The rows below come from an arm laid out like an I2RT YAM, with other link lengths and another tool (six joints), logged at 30 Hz.
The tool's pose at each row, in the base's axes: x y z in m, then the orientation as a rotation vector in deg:
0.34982 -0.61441 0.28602 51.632 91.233 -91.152
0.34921 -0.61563 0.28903 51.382 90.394 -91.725
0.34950 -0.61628 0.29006 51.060 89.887 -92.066
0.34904 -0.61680 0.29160 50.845 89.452 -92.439
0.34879 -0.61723 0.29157 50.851 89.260 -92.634
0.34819 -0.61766 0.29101 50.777 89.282 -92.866
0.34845 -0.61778 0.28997 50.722 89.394 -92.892
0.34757 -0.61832 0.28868 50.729 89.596 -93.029
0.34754 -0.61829 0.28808 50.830 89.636 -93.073
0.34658 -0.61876 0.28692 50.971 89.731 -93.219
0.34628 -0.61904 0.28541 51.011 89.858 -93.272
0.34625 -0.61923 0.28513 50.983 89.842 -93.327
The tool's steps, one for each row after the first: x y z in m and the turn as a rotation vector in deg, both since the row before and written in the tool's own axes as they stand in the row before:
-0.00227 -0.00207 0.00122 0.532 -0.627 0.078
-0.00102 -0.00027 0.00067 0.256 -0.490 -0.002
-0.00108 -0.00118 0.00056 0.296 -0.376 -0.033
0.00017 -0.00019 0.00043 0.188 -0.098 -0.004
0.00080 -0.00022 0.00041 0.115 -0.025 -0.173
0.00076 0.00076 0.00008 -0.039 0.030 -0.096
0.00157 -0.00008 0.00049 0.028 0.128 -0.197
0.00053 0.00028 -0.00005 0.053 0.092 -0.020
0.00150 -0.00021 0.00043 0.117 0.155 -0.102
0.00145 0.00053 0.00023 0.009 0.102 -0.094
0.00026 0.00012 0.00018 0.030 -0.025 -0.032

